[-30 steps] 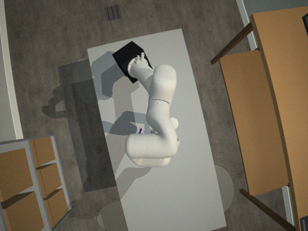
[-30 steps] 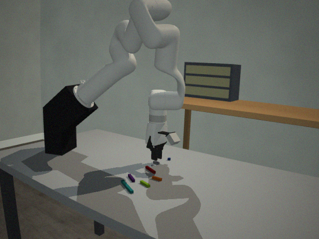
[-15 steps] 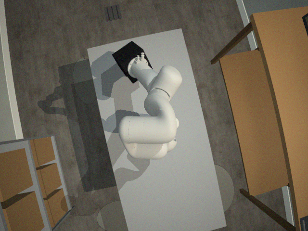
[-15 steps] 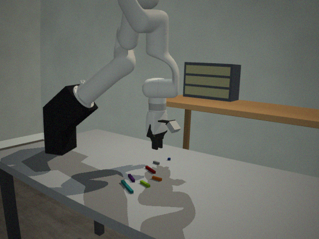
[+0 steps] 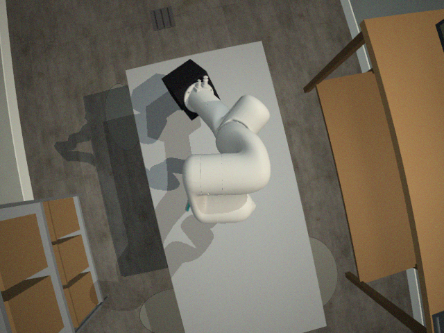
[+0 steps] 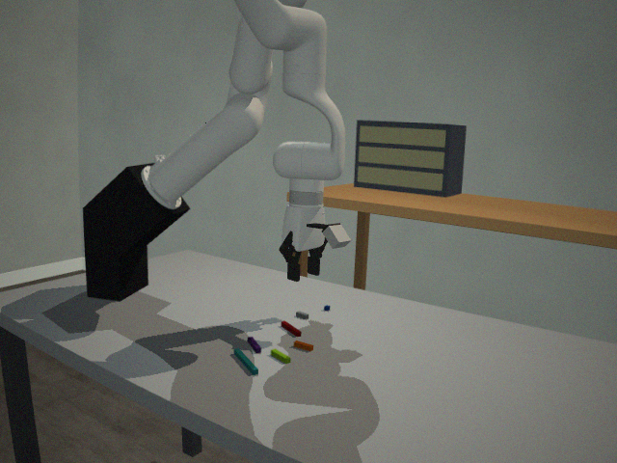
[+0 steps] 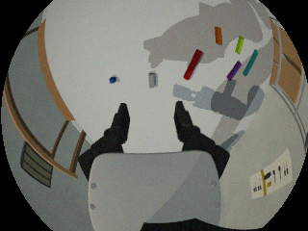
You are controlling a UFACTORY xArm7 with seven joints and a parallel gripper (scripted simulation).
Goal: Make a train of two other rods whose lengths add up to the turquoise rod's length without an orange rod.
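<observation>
The red rod is 110 mm below my hand, 70 mm to the right of it and 60 mm ahead of it. Round my hand: orange rod: 150 mm ahead, 110 mm below, 100 mm to the right; then grey rod: 110 mm below; then blue rod: 110 mm below, 80 mm to the left, 10 mm behind.
</observation>
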